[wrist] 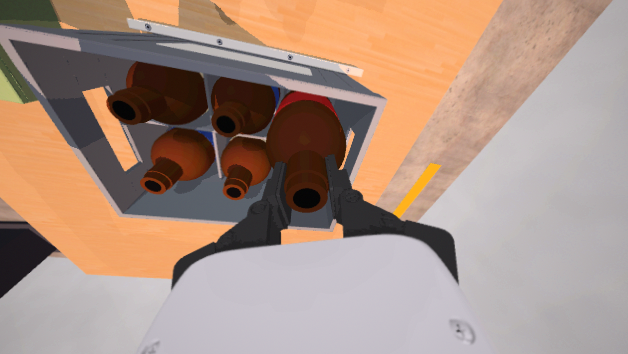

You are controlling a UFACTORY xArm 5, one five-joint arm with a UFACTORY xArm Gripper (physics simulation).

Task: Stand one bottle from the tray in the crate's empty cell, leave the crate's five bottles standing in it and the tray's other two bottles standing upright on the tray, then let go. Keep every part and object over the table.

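Places are measured from the arm's base along level axes (x ahead, y left, z up), in millimetres.
Pixels of known places: gripper, fingertip midpoint: (308, 173).
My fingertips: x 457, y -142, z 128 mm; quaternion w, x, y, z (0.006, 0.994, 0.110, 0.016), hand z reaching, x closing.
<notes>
Behind a point stands the place of what it marks.
My gripper (308, 173) {z 128, x 457, y -142 mm} is shut on the neck of a brown bottle (306, 127) {z 119, x 454, y -108 mm} with a red label. This bottle is over the right-hand end of the grey crate (60, 107) {z 84, x 253, y -114 mm}, roughly upright; its base is hidden, so how deep it sits cannot be told. Four brown bottles stand in the crate's cells: a large one (175, 95) {z 37, x 319, y -112 mm} at the upper left, one (250, 97) {z 37, x 397, y -110 mm} beside it, one (184, 152) {z 32, x 301, y -184 mm} at the lower left and a smaller one (247, 157) {z 34, x 382, y -187 mm} beside that. The fifth crate bottle cannot be made out. The tray does not show in the wrist view.
The crate stands on the wooden table (400, 60) {z -86, x 610, y -66 mm}. A pale strip with screws (255, 49) {z -56, x 388, y -70 mm} runs along the crate's upper side. A green object (17, 82) {z -6, x 112, y -118 mm} is at the left edge. A stone-like border (465, 95) and a yellow stripe (419, 187) lie to the right.
</notes>
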